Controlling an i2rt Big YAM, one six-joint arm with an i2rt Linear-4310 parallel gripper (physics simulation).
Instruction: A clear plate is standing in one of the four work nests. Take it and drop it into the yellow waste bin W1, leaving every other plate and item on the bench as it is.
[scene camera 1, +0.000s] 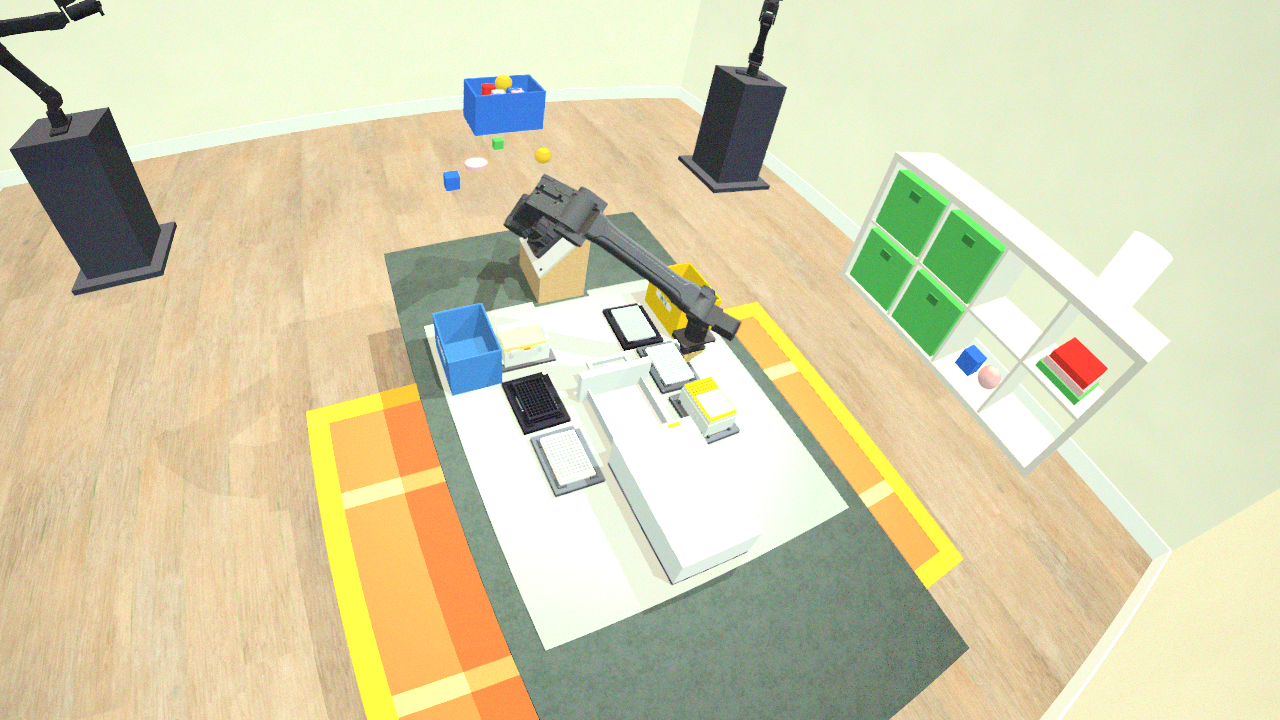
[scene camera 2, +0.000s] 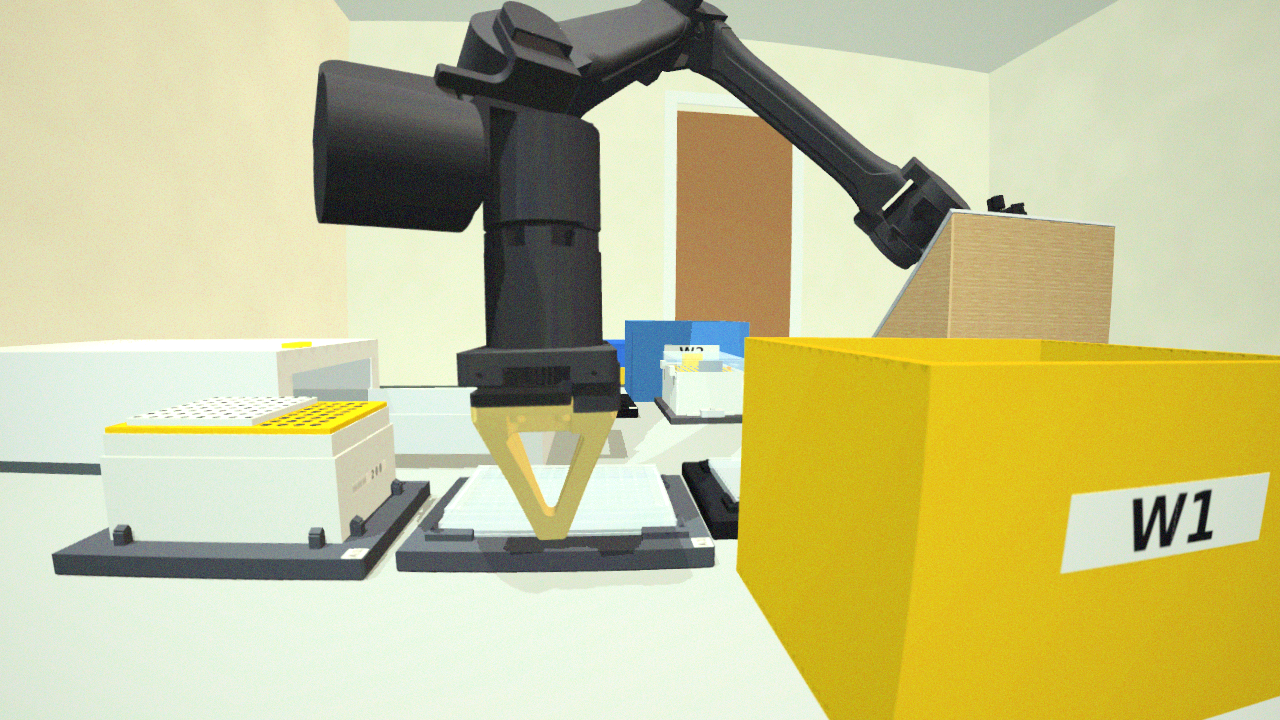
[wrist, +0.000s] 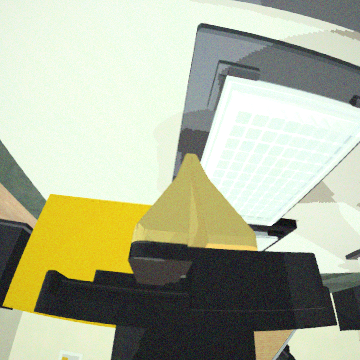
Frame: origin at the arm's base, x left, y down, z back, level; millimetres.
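Seen in the pictures: gripper, fingertip midpoint: (scene camera 1: 686, 360) (scene camera 2: 552, 537) (wrist: 189, 159); arm's base, link origin: (scene camera 1: 548, 237) (scene camera 2: 976, 299) (wrist: 261, 344).
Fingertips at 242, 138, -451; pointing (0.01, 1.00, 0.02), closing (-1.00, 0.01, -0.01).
Pixels of each thing's top centre, then the offset from my fingertips to it, as dx, dy, dz.
- dark grey nest, top centre: (scene camera 2: 563, 497) (wrist: 258, 174) (scene camera 1: 669, 362) -51, -3, +4
- yellow bin W1, top centre: (scene camera 2: 1009, 346) (wrist: 98, 322) (scene camera 1: 686, 284) +81, -105, +184
- pale plate, top centre: (scene camera 1: 633, 322) -77, -5, +174
- black plate, top centre: (scene camera 1: 535, 396) -431, -11, +1
- white plate, top centre: (scene camera 2: 435, 392) (scene camera 1: 567, 454) -421, -11, -180
- blue bin, top centre: (scene camera 2: 683, 321) (scene camera 1: 465, 331) -556, -105, +176
- long white machine, top centre: (scene camera 2: 179, 340) (scene camera 1: 687, 484) -240, -91, -383
A pale, see-through-looking plate (scene camera 1: 667, 365) (scene camera 2: 617, 492) (wrist: 280, 145) with a grid of wells lies flat in a dark grey nest (scene camera 2: 554, 559) (wrist: 200, 75). My gripper (scene camera 1: 689, 357) (scene camera 2: 552, 535) (wrist: 189, 159) points down and is shut, with nothing between its yellow fingers. In scene camera 2 its tips show in front of the plate's near long side, low over the nest's edge; whether they touch it I cannot tell. The yellow bin W1 (scene camera 1: 671, 320) (scene camera 2: 832, 501) (wrist: 85, 235) stands beside this nest. Its inside is mostly hidden.
A tip box (scene camera 1: 712, 407) (scene camera 2: 223, 492) stands on the nest's other side. A black nest holds another pale plate (scene camera 1: 632, 324). A black plate (scene camera 1: 535, 400), a white plate (scene camera 1: 567, 456), a blue bin (scene camera 1: 468, 351), another tip box (scene camera 1: 522, 343) and a long white machine (scene camera 1: 675, 492) also stand on the bench.
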